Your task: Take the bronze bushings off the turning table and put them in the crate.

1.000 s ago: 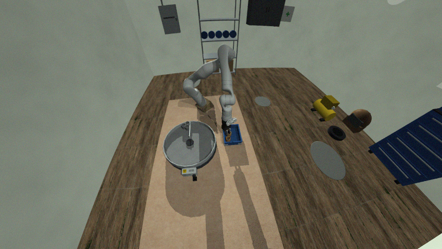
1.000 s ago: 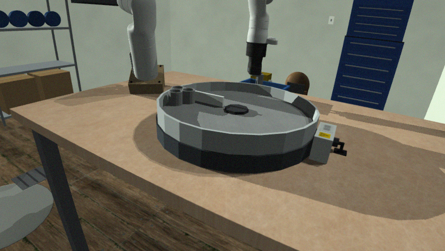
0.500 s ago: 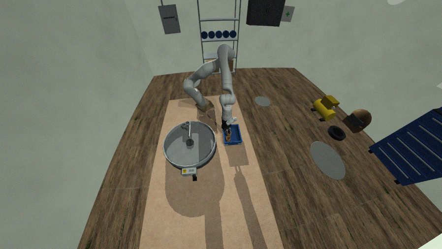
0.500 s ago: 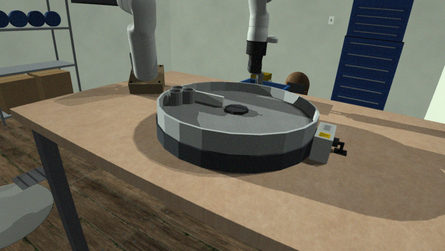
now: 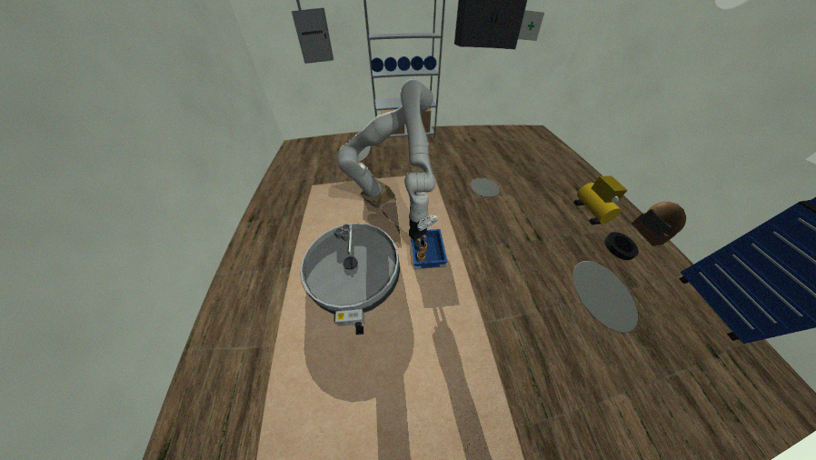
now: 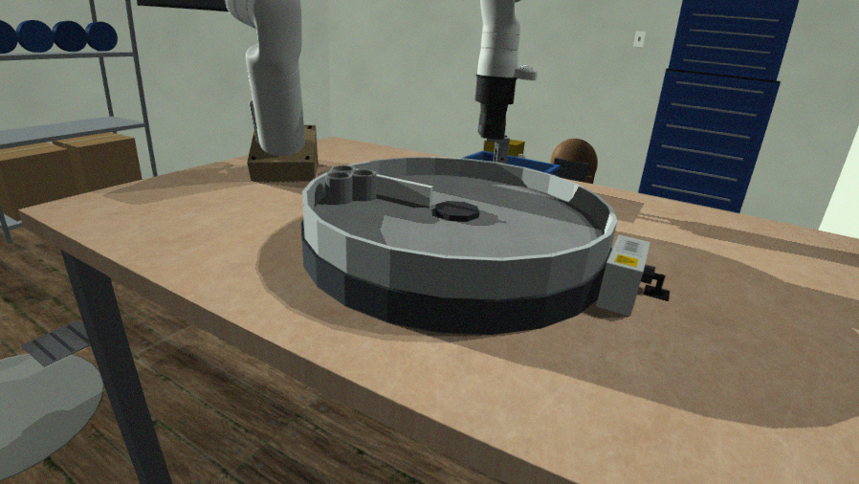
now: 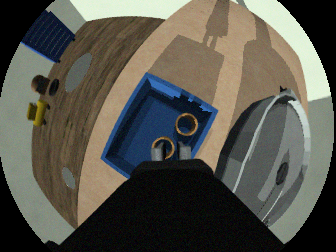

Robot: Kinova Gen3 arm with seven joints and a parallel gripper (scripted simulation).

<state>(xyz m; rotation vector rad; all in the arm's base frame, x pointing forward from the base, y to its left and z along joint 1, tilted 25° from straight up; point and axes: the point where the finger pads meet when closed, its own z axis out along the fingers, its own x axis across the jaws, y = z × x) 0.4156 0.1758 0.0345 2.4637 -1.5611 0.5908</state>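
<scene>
Now: hand 4 cm above the blue crate, 3 cm to the right of it and 1 cm short of it. The rest, counted from my hand: grey turning table (33 cm to the right, 2 cm ahead, 1 cm below).
</scene>
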